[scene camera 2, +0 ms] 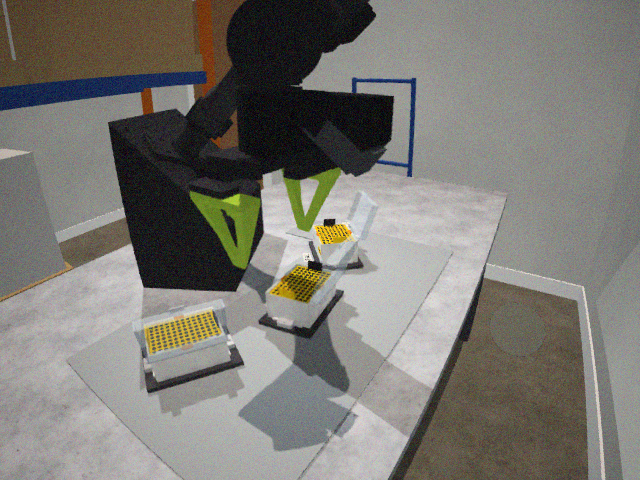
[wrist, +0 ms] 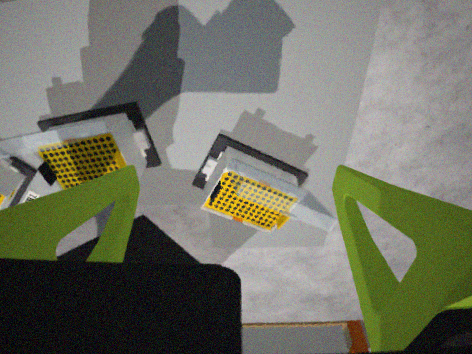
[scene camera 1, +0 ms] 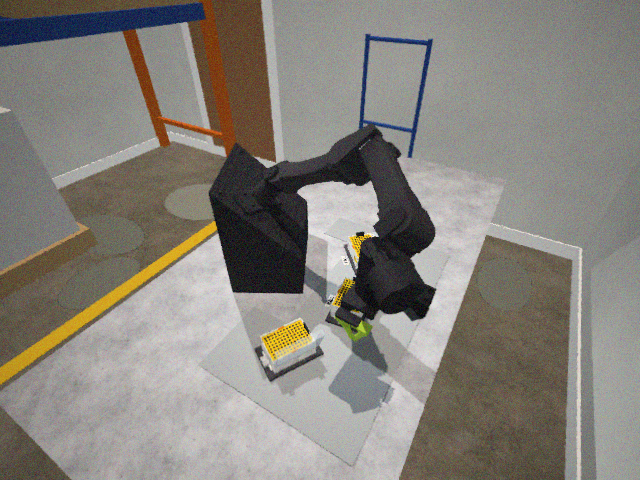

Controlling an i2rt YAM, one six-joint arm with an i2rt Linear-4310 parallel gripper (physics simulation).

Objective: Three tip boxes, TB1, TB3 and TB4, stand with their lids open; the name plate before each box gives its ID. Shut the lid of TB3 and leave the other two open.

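Places are measured from the arm's base along level axes (x back, y left, z down), in centimetres.
Pixels of known places: gripper, between the fingertips: (scene camera 2: 274,247) (wrist: 236,176) (scene camera 1: 364,322); arm's base, origin of its link: (scene camera 2: 181,153) (scene camera 1: 258,199).
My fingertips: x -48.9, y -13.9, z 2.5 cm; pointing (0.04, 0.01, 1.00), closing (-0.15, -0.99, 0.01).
Note:
Ahead of a thing's pixels: the offset from my fingertips to its top centre. "spot": to the spot under its first point. Level surfaces: height alone.
TB3 (scene camera 1: 286,343) (scene camera 2: 183,335) (wrist: 252,197) is the box nearest the scene cameras, with yellow tips; its clear lid {spot: dx +10.0, dy -3.2, dz +10.4 cm} (scene camera 1: 317,335) (wrist: 317,215) is open. TB4 {dx +16.0, dy +18.4, dz +17.3 cm} (scene camera 1: 343,293) (scene camera 2: 302,289) (wrist: 82,157) is the middle box, its lid {spot: dx +7.8, dy +20.3, dz +12.3 cm} (scene camera 2: 343,260) tilted open. TB1 {dx +26.4, dy +39.3, dz +17.3 cm} (scene camera 1: 359,241) (scene camera 2: 333,235) (wrist: 4,194) is farthest, its lid (scene camera 2: 363,214) open. My gripper (scene camera 2: 273,248) (wrist: 236,176) is open and empty, with green fingers, held above the boxes. In the wrist view TB3 shows between the fingertips; the left finger partly covers TB4. In scene camera 1 the arm hides one finger.
A pale mat {dz +24.8 cm} (scene camera 1: 341,434) (scene camera 2: 248,439) lies under the boxes. My black arm base (scene camera 1: 263,242) (scene camera 2: 175,222) stands behind them. Small name plates {spot: dx +30.2, dy +33.9, dz +24.6 cm} (scene camera 1: 345,260) (scene camera 2: 306,256) (wrist: 31,196) lie at the base side. The right table edge (scene camera 2: 439,397) runs beyond the mat.

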